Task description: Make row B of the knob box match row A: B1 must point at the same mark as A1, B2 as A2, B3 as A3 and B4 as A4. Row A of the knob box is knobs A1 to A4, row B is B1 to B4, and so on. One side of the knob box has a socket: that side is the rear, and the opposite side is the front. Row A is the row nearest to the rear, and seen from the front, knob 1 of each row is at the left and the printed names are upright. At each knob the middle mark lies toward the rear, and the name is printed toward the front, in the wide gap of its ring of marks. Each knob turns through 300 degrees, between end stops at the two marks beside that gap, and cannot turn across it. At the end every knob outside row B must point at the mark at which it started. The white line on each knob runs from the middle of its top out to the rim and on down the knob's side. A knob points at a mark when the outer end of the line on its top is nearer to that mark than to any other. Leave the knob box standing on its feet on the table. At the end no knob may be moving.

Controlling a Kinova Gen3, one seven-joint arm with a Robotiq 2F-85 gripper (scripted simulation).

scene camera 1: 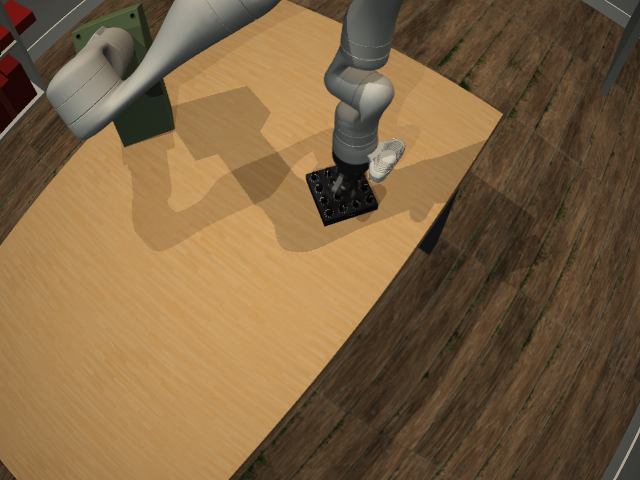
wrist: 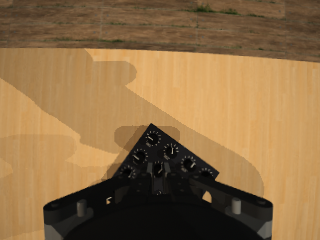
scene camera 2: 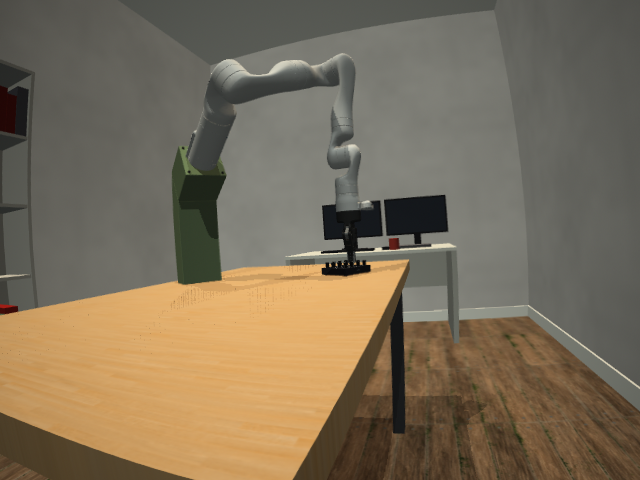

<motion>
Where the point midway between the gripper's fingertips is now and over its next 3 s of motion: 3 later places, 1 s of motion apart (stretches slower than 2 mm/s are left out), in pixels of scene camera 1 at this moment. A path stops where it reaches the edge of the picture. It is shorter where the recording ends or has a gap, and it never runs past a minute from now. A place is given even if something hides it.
My gripper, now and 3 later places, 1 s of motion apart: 351, 190; 349, 183; 342, 180; 339, 181
</motion>
